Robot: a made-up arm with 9 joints. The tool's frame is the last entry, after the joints. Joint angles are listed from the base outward. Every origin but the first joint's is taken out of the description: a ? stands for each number. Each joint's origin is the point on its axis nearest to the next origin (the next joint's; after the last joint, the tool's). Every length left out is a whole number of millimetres.
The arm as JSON. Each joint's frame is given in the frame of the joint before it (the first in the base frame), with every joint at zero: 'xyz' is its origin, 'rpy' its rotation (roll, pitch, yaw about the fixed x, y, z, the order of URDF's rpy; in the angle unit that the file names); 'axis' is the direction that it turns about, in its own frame. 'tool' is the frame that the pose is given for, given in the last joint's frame.
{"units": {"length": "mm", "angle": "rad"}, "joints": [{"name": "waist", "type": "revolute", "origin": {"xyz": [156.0, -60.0, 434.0], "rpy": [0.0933, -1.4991, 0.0]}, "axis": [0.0, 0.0, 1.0]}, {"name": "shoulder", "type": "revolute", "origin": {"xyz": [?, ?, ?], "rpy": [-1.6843, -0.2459, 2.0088]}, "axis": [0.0, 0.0, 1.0]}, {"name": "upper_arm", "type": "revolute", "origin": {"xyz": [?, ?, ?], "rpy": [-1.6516, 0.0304, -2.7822]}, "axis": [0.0, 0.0, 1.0]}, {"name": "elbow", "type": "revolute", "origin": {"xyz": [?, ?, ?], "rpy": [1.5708, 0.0, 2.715]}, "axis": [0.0, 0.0, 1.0]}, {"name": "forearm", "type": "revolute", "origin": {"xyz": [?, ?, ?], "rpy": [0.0, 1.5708, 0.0]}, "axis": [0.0, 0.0, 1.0]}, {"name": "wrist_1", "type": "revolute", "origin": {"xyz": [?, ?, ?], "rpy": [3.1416, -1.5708, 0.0]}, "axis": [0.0, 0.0, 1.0]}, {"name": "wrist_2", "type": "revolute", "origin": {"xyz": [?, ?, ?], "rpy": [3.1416, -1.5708, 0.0]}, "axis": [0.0, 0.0, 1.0]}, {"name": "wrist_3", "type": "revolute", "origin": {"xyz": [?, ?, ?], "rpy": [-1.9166, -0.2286, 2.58]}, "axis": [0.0, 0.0, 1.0]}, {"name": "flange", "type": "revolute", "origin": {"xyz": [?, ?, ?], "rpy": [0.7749, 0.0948, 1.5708]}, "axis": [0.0, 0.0, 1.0]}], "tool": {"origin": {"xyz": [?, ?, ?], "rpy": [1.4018, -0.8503, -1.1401]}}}
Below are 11 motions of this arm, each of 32 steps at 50 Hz.
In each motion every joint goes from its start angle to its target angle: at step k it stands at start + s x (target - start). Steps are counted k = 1, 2, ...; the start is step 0. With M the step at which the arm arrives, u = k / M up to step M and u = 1 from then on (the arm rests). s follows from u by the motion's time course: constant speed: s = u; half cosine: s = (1 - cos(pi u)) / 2; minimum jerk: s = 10 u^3 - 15 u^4 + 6 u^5.
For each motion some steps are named. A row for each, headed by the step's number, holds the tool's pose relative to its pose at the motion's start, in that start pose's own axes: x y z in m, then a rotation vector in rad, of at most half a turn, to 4 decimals.
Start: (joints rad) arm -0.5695 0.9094 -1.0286 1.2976 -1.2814 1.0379 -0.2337 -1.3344 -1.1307
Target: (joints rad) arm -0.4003 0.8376 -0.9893 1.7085 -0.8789 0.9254 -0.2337 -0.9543 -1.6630
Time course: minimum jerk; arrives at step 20
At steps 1, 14, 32:
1: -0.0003 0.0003 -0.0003 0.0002 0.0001 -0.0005
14: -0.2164 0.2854 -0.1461 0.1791 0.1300 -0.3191
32: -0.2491 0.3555 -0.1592 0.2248 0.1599 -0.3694

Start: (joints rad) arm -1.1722 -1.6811 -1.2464 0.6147 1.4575 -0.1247 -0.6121 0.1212 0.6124
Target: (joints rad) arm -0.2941 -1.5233 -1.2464 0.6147 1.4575 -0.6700 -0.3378 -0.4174 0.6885
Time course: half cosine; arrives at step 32
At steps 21, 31, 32:
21: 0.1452 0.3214 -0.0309 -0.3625 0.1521 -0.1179
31: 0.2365 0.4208 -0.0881 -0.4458 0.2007 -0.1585
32: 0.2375 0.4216 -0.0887 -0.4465 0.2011 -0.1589

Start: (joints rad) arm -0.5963 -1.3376 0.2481 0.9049 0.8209 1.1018 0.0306 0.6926 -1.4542
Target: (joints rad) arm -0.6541 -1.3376 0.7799 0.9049 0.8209 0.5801 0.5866 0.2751 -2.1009
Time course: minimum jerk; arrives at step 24
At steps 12, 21, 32:
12: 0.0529 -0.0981 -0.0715 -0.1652 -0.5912 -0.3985
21: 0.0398 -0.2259 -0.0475 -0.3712 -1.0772 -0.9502
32: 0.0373 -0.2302 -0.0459 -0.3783 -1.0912 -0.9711

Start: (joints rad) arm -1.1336 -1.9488 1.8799 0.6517 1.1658 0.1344 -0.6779 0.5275 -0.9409
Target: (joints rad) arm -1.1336 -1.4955 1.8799 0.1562 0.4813 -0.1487 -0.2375 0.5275 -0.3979
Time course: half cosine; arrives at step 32
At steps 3, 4, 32:
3: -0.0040 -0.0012 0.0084 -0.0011 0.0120 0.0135
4: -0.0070 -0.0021 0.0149 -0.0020 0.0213 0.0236
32: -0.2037 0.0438 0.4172 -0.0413 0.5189 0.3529

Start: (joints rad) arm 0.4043 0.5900 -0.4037 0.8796 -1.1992 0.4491 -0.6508 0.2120 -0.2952
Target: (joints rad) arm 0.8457 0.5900 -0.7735 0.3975 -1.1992 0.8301 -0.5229 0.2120 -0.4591
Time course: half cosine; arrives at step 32
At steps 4, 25, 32:
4: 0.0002 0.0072 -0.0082 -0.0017 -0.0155 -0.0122
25: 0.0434 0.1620 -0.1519 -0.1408 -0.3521 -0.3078
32: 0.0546 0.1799 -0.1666 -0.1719 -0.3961 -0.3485

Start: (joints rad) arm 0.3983 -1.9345 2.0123 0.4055 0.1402 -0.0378 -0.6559 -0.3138 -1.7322
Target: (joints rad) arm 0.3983 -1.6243 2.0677 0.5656 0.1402 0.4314 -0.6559 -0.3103 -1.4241
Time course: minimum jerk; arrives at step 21
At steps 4, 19, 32:
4: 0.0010 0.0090 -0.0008 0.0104 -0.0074 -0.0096
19: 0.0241 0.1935 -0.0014 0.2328 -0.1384 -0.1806
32: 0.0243 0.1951 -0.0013 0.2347 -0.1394 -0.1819

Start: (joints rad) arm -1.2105 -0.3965 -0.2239 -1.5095 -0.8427 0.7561 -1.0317 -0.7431 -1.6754
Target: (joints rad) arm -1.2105 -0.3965 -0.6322 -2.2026 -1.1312 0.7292 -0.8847 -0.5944 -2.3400
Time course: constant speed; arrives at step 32
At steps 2, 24, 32:
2: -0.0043 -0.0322 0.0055 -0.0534 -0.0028 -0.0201
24: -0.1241 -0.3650 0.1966 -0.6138 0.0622 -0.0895
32: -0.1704 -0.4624 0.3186 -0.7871 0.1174 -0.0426

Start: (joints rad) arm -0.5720 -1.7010 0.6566 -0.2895 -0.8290 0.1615 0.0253 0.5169 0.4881
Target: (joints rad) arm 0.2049 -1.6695 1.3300 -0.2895 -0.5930 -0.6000 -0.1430 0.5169 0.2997
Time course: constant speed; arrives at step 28
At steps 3, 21, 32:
3: 0.0084 -0.1215 0.0664 0.0443 0.0705 0.1502
21: 0.5211 -0.7662 0.4580 0.2383 0.6520 0.9859
32: 0.9003 -0.8737 0.5451 0.2806 0.9400 1.2732

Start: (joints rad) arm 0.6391 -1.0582 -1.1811 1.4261 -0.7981 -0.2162 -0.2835 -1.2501 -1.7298
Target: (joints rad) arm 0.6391 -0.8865 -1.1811 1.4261 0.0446 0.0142 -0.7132 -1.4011 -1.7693
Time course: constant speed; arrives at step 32
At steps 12, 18, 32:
12: -0.0662 0.1215 -0.0297 0.0212 -0.0419 -0.1857
18: -0.0901 0.1826 -0.0359 0.0148 -0.0555 -0.2875
32: -0.1217 0.3191 -0.0326 -0.0421 -0.0606 -0.5384

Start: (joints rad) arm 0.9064 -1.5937 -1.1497 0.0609 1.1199 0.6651 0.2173 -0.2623 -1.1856
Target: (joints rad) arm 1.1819 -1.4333 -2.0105 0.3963 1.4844 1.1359 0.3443 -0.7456 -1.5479
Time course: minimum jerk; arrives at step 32
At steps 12, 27, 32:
12: 0.0086 0.1387 -0.1413 0.0287 -0.1633 -0.1122
27: -0.1047 0.4231 -0.2407 -0.1161 -0.3717 -0.4455
32: -0.1129 0.4304 -0.2380 -0.1296 -0.3767 -0.4571

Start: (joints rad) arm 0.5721 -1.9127 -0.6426 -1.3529 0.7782 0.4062 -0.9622 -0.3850 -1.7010
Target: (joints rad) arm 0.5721 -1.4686 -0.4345 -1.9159 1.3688 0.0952 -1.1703 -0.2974 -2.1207
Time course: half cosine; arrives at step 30
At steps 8, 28, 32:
8: 0.1082 -0.0033 -0.0293 -0.0189 -0.1604 0.0207
28: 0.6931 0.0948 0.1453 -0.0165 -1.0897 0.1795
32: 0.6994 0.0975 0.1517 -0.0154 -1.1033 0.1820

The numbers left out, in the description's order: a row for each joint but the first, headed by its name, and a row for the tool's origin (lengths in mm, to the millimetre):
shoulder: -57.0 -22.0 0.0
upper_arm: 78.0 -81.0 0.0
elbow: -326.0 249.0 0.0
forearm: 223.0 -204.0 0.0
wrist_1: 423.0 270.0 0.0
wrist_2: 262.0 129.0 0.0
wrist_3: -56.0 -31.0 0.0
flange: -213.0 8.0 0.0
tool: 250.0 238.0 0.0

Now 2 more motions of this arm.
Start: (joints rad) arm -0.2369 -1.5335 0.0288 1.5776 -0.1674 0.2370 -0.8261 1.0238 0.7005
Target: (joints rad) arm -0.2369 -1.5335 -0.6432 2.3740 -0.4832 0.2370 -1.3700 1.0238 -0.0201
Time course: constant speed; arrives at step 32
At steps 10, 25, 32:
10: -0.0196 0.2896 0.0833 0.2510 0.0676 -0.2754
25: 0.0720 0.5766 0.3216 0.5299 0.2833 -0.7228
32: 0.1456 0.6362 0.4410 0.6086 0.4459 -0.9213

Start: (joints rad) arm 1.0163 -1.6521 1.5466 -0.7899 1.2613 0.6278 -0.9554 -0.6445 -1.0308
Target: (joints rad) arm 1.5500 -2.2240 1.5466 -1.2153 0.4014 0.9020 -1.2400 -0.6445 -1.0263
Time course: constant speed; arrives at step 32
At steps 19, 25, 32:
19: -0.2422 -0.3850 0.2168 -0.6425 0.2236 0.3771
25: -0.2555 -0.4579 0.3107 -0.7962 0.2471 0.5226
32: -0.2379 -0.5111 0.4134 -0.9421 0.2375 0.6972

